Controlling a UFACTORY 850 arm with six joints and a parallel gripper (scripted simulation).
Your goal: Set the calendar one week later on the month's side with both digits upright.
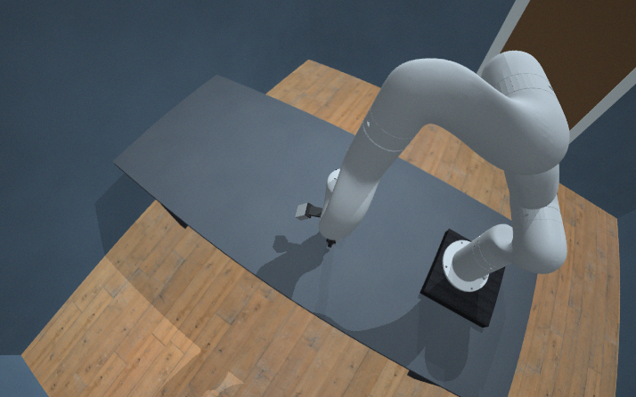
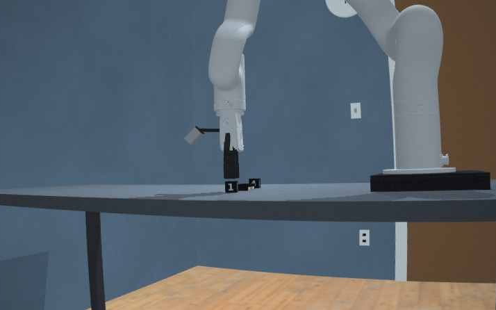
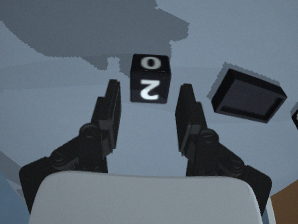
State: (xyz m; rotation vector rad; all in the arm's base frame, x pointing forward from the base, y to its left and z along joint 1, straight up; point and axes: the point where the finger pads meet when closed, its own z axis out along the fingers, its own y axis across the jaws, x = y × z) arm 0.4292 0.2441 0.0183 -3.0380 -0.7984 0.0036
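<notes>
My hand is 4 cm above the calendar cube. Round my hand: black tray 4 cm ahead, 10 cm to the right, 5 cm below.
</notes>
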